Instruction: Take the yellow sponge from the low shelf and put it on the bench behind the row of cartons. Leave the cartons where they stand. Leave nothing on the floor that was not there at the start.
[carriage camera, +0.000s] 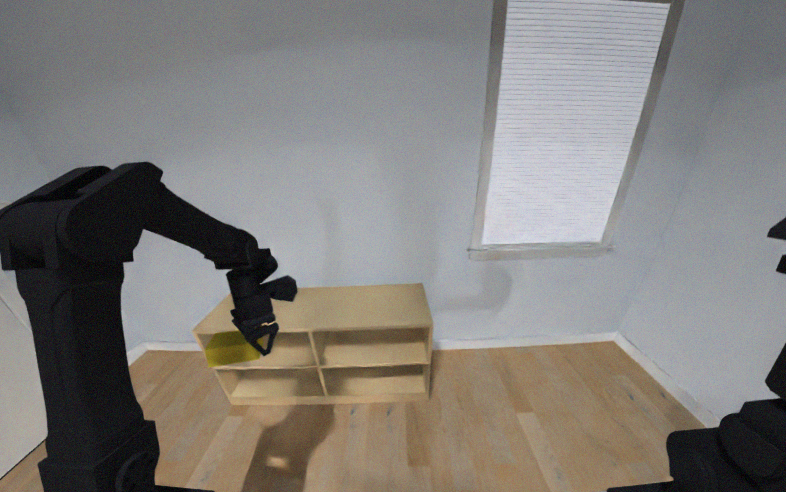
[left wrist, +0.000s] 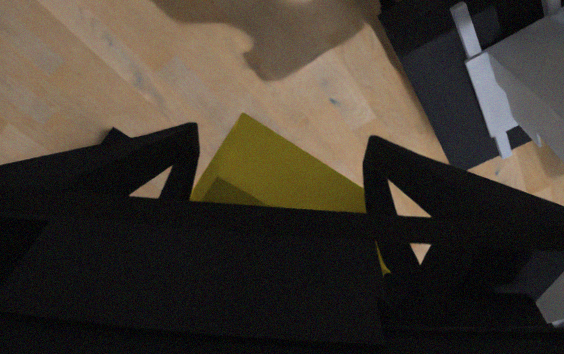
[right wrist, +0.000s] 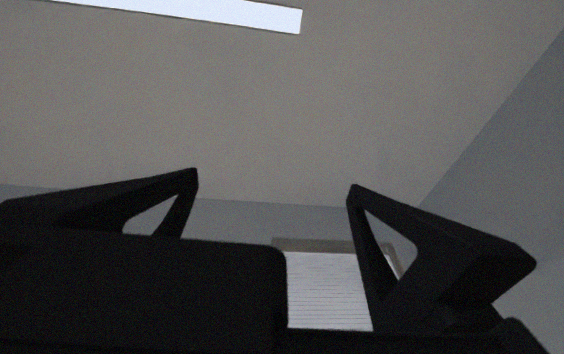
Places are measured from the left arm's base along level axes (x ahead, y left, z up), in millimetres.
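Pixels of known places: left gripper, fingertip midpoint: (carriage camera: 261, 347) (left wrist: 282, 143); right gripper, fingertip midpoint: (right wrist: 275, 184).
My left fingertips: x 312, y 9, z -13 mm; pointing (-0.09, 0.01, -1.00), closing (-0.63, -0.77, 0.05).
Observation:
For each thing: its top centre in the pictures, then the offset to it from my left fingertips. "*": a spot on its surface instead.
- yellow sponge at its top centre: (carriage camera: 231, 335) dx -23, dy +39, dz +62 mm
- low wooden shelf at a spot on its surface: (carriage camera: 324, 344) * dx +571, dy +102, dz -602 mm
- tall window with blinds, surface spot: (carriage camera: 568, 127) * dx +869, dy -1219, dz +514 mm
My left gripper (carriage camera: 256, 339) is shut on the yellow sponge (carriage camera: 228, 348) and holds it in the air, well off the floor. In the carriage view the sponge overlaps the upper left part of the low wooden shelf (carriage camera: 324, 344), which stands farther away against the wall. In the left wrist view the sponge (left wrist: 278, 175) sits between the two black fingers (left wrist: 279, 167) with wooden floor below it. My right gripper (right wrist: 275, 184) is open and empty, pointing up at the ceiling and window.
The shelf has several open compartments, all empty. A tall window with blinds (carriage camera: 568, 127) is on the far wall at right. The robot's dark base (left wrist: 457, 83) shows at the top right of the left wrist view. Wooden floor lies in front of the shelf.

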